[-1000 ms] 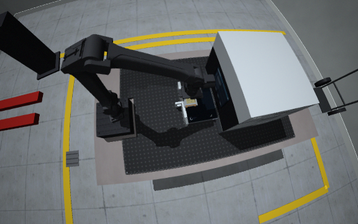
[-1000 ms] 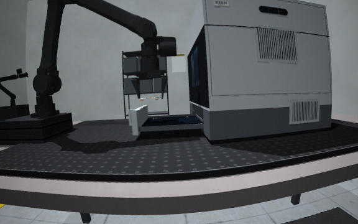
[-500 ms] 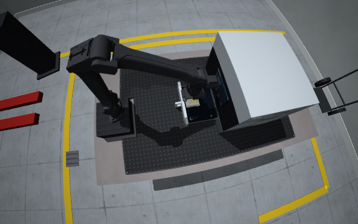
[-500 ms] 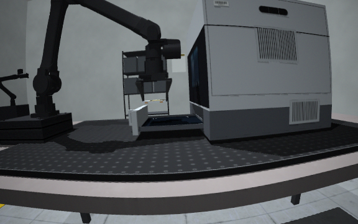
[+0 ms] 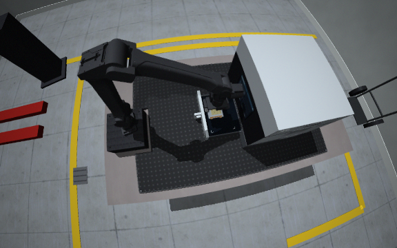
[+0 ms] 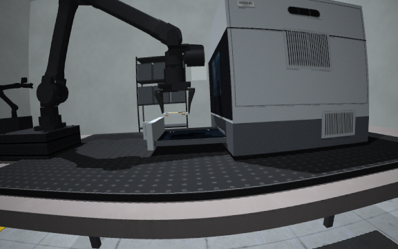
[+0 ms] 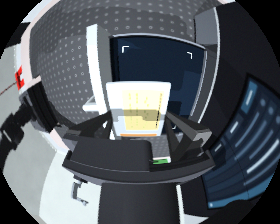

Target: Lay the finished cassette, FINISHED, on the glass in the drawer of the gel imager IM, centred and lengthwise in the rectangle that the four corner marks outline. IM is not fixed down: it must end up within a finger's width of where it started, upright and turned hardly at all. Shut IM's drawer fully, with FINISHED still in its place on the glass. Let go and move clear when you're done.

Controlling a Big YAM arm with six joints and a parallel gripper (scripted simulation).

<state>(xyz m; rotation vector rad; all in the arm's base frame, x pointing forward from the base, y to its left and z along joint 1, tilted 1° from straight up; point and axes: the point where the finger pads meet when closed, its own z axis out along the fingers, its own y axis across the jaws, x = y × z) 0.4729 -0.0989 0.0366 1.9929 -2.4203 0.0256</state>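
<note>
The drawer lies 6 cm below my hand, 5 cm ahead of it and 1 cm to the right of it. The rest, counted from my hand: finished cassette 1 cm to the right.
</note>
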